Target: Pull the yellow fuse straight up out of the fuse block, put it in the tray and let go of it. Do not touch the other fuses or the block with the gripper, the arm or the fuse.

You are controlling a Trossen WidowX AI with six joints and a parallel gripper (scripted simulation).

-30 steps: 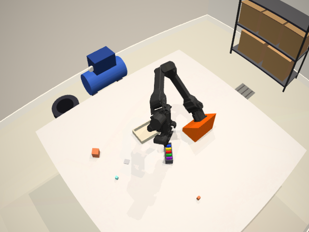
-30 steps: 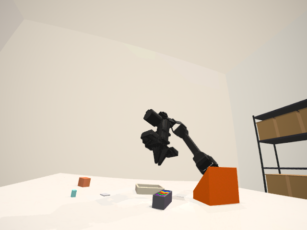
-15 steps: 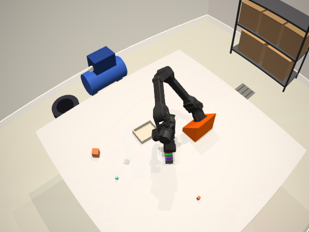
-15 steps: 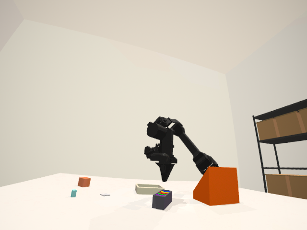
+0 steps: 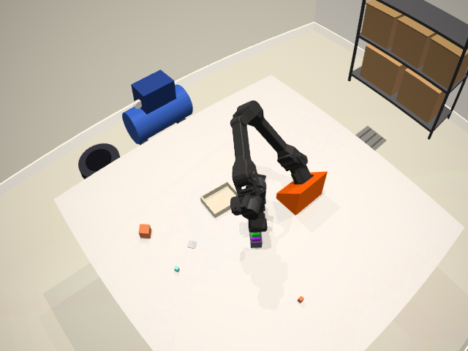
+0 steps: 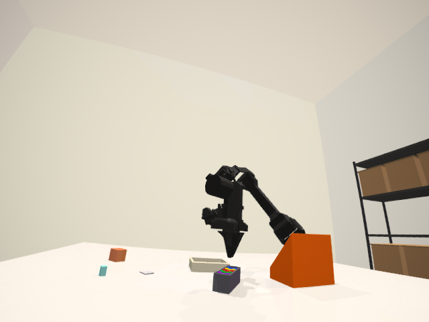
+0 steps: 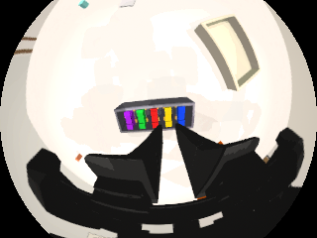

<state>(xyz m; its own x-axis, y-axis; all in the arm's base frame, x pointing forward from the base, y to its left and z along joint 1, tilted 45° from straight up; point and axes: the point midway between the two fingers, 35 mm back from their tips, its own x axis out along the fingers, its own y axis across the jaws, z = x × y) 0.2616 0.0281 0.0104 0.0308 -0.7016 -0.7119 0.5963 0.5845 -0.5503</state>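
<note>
The yellow fuse is 4 cm below my gripper tip. The rest, counted from my gripper tip: orange cube 33 cm ahead, 24 cm to the right, 5 cm below; tray 18 cm to the right, 7 cm below, 1 cm ahead; cyan block 33 cm ahead, 6 cm below, 4 cm to the right.
</note>
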